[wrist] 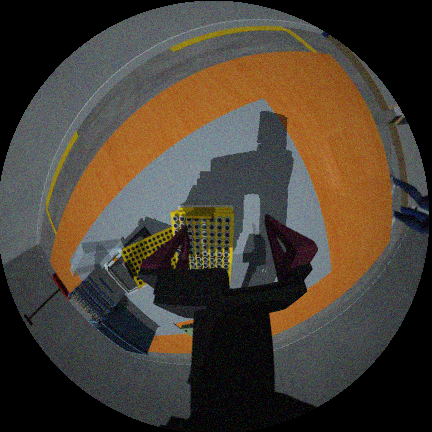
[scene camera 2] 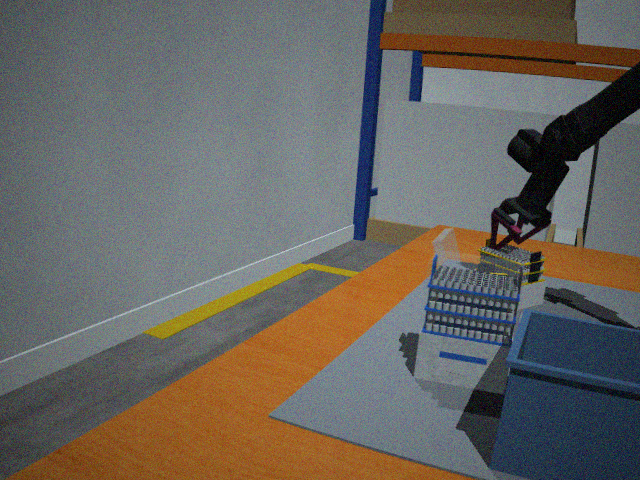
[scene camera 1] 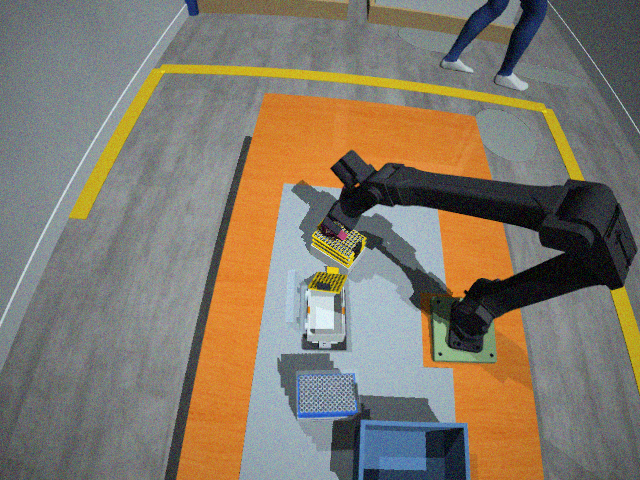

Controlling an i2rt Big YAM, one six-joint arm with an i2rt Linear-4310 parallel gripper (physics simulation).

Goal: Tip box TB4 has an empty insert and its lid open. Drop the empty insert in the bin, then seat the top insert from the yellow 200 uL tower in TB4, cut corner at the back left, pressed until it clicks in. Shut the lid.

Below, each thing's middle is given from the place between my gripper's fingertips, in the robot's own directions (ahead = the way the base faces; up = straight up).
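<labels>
The clear lid [wrist: 94, 255] is 250 mm to the left of my hand, 30 mm ahead of it and 10 mm above it. Going by their middles, the lid is the nearest to my hand of the things named here. Then there is the blue bin [scene camera 2: 564, 404], which I find 530 mm to the left of my hand, 270 mm behind it and 30 mm below it.
</labels>
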